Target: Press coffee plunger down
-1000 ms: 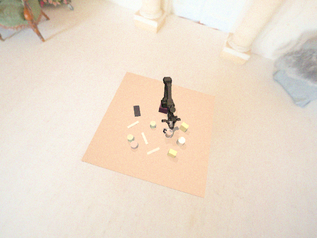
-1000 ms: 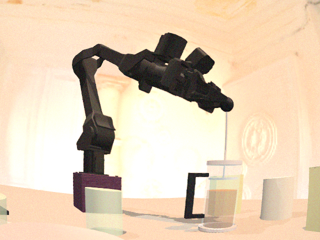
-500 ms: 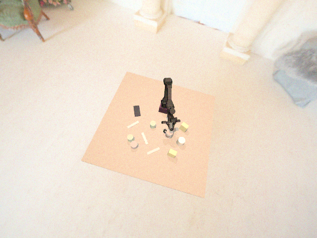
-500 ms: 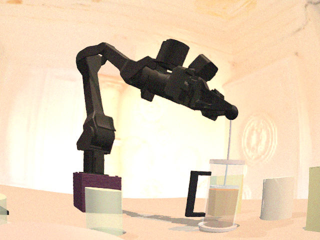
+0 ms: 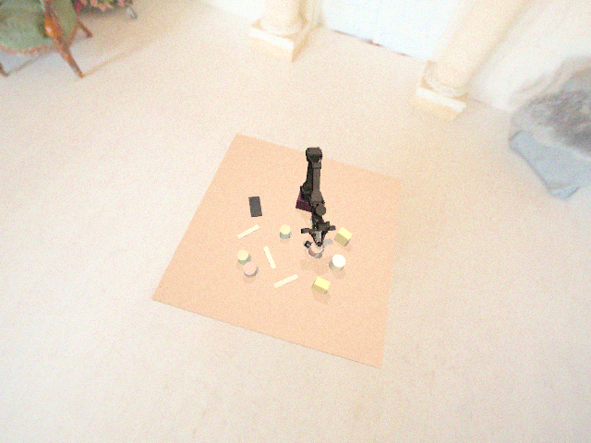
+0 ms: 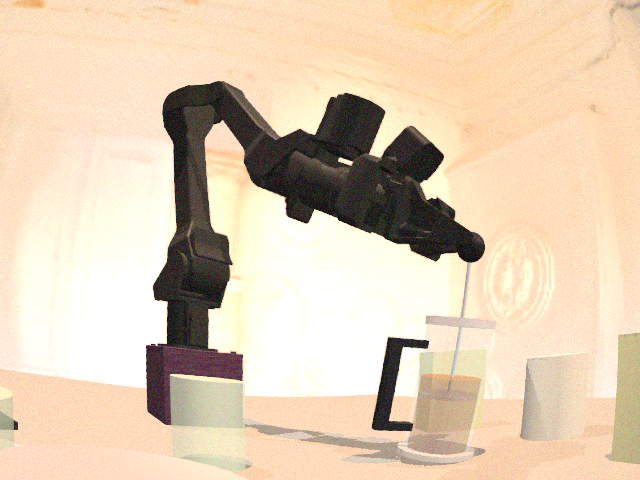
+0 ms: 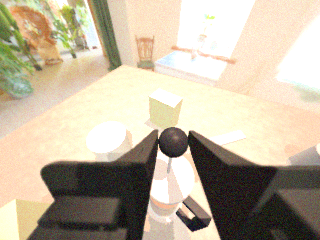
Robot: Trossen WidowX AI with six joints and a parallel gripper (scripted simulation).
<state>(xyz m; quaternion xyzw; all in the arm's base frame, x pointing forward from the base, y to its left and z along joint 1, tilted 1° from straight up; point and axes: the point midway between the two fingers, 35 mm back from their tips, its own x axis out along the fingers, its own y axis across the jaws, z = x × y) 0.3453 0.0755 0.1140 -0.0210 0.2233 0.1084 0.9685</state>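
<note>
My gripper tip is 30 mm past the coffee press, 20 mm to the left of it and 100 mm above it. The rest, counted from my gripper tip: white cylinder: 40 mm ahead, 140 mm to the left, 160 mm below; black slab: 320 mm behind, 400 mm to the right, 200 mm below.
</note>
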